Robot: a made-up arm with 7 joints.
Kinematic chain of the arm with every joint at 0, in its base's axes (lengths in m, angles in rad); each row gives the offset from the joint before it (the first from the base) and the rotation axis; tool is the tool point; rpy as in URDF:
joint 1: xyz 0 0.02 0.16 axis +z
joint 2: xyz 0 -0.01 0.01 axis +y
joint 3: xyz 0 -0.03 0.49 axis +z
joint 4: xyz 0.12 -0.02 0 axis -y
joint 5: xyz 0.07 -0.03 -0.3 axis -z
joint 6: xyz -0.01 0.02 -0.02 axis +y
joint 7: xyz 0.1 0 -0.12 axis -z
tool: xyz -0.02 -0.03 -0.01 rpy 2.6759 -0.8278 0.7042
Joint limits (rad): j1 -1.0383..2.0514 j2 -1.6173..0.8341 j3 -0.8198..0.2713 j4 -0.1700..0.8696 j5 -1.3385..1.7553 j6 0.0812..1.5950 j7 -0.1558..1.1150
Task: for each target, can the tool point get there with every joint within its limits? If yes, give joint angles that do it. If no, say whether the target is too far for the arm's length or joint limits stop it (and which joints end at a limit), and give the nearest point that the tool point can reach.
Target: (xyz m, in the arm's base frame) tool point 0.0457 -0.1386 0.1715
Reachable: yes | joints -0.1917 0.3541 -0.6241 -0.0496 0.0365 0.7467 0.4685
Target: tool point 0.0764 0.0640 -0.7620
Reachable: no: joint limits stop it (at a limit: joint 2, joint 5, joint 7) | nearest point 0.2642 0.1721 -0.0539 | short by 0.741 m
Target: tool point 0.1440 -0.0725 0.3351
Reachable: yes | joints 0.4923 -0.9397 -0.3990 0.0686 0.1994 0.4912 0.9067
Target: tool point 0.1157 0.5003 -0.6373
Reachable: no: joint limits stop it (at a limit: joint 2, joint 5, joint 7) | nearest point 0.1097 0.4754 -0.0745 | short by 0.563 m
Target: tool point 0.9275 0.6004 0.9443
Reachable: no: too far | nearest point 0.4583 0.3068 0.5526 | short by 0.678 m
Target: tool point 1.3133 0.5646 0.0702
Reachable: no: too far | nearest point 0.6103 0.2731 0.1236 | short by 0.763 m
